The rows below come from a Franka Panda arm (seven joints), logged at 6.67 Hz.
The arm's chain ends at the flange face. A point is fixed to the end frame.
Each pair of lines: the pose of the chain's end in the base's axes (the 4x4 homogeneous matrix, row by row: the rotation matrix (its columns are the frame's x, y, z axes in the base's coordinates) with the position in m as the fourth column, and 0 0 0 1 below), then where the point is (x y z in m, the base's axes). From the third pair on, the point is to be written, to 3 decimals.
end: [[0.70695 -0.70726 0.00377 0.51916], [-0.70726 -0.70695 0.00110 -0.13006], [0.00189 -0.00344 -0.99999 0.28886], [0 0 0 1]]
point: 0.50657 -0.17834 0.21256
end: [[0.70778 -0.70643 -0.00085 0.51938], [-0.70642 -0.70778 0.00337 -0.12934], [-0.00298 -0.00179 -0.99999 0.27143], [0 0 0 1]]
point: 0.50649 -0.17746 0.19508
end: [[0.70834 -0.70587 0.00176 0.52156], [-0.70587 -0.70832 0.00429 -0.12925], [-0.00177 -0.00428 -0.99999 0.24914], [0 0 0 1]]
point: 0.509 -0.177 0.173
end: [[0.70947 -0.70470 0.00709 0.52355], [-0.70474 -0.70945 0.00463 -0.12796], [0.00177 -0.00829 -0.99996 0.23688], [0 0 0 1]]
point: 0.511 -0.176 0.160
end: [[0.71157 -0.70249 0.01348 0.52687], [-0.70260 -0.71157 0.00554 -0.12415], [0.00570 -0.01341 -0.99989 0.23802], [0 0 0 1]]
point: 0.515 -0.172 0.161
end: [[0.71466 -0.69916 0.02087 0.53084], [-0.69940 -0.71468 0.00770 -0.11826], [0.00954 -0.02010 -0.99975 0.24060], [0 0 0 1]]
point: 0.520 -0.166 0.164
